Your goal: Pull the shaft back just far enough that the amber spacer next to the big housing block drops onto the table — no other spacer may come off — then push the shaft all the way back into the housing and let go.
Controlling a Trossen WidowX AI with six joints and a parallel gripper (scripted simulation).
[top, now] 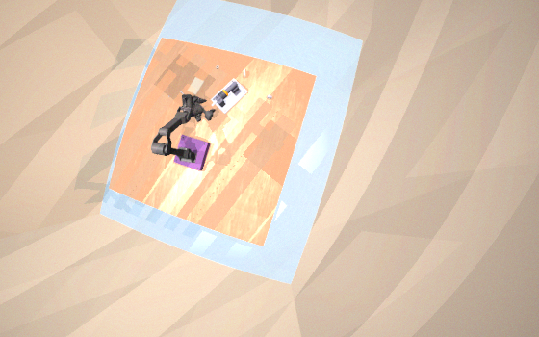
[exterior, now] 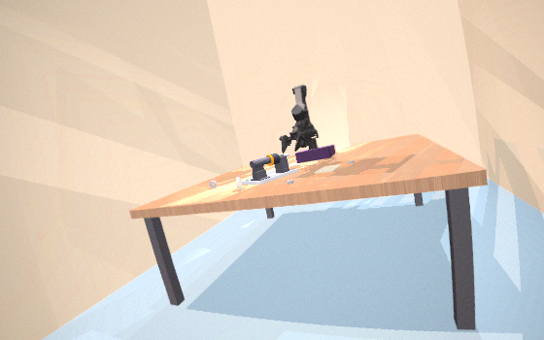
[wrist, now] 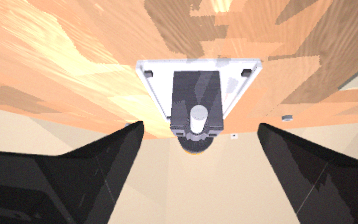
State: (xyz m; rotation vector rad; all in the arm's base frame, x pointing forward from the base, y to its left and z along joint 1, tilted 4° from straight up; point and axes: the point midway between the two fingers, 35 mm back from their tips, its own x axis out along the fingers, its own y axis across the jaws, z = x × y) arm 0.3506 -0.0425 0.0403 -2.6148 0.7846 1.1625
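Right now the shaft is 70 mm ahead of my gripper tip, 50 mm to the right of it and 10 mm below it. Also, from my gripper tip: white peg (310 mm ahead, 140 mm to the right, 70 mm below); then amber spacer (110 mm ahead, 70 mm to the right, 10 mm below); then flat white sheet (150 mm ahead, 200 mm to the left, 90 mm below).
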